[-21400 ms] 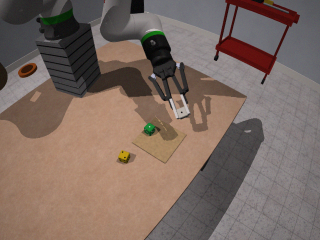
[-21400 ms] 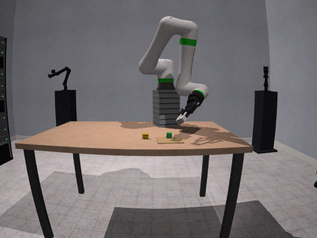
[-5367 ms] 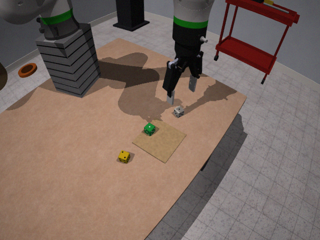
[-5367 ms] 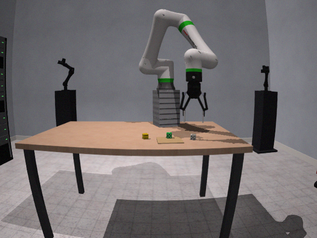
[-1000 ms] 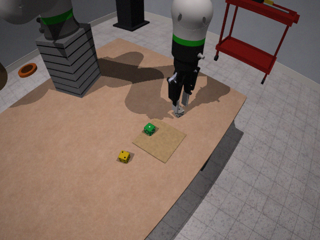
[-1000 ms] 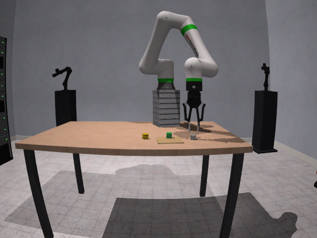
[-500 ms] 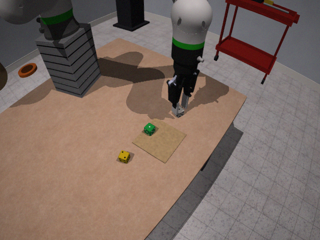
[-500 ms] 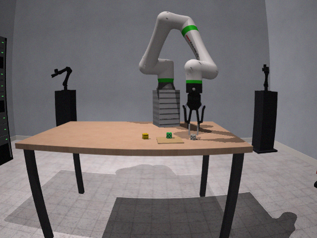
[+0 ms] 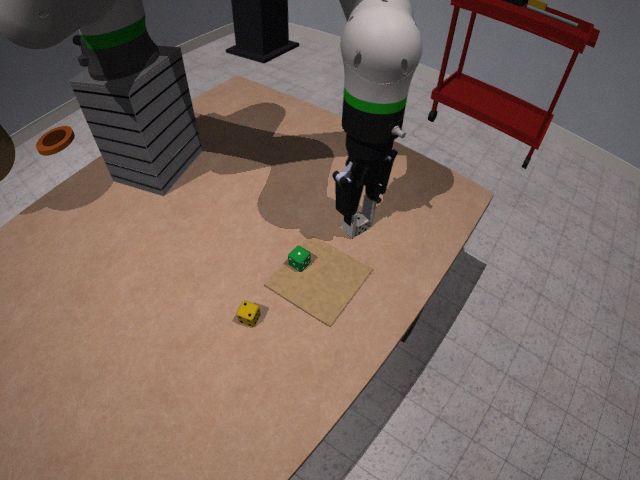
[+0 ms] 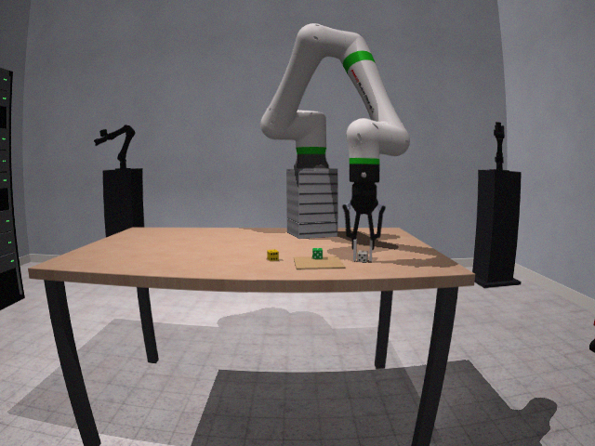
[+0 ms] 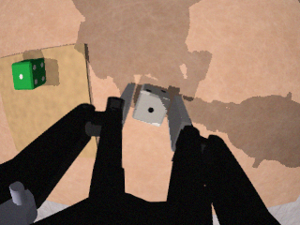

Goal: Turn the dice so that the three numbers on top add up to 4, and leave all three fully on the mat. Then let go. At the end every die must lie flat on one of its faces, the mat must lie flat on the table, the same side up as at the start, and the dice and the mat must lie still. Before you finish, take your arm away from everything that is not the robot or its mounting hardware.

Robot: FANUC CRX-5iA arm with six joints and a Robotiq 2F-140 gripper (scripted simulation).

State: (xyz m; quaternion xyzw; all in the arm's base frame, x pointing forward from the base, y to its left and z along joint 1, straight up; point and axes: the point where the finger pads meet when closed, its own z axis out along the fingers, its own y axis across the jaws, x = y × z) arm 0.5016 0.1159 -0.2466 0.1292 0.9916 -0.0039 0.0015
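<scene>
Right now my hand is 2 cm above the white die. The rest, counted from my hand: green die (4 cm behind, 14 cm to the right, 2 cm below); yellow die (4 cm behind, 27 cm to the right, 2 cm below); tan mat (1 cm ahead, 14 cm to the right, 3 cm below).
</scene>
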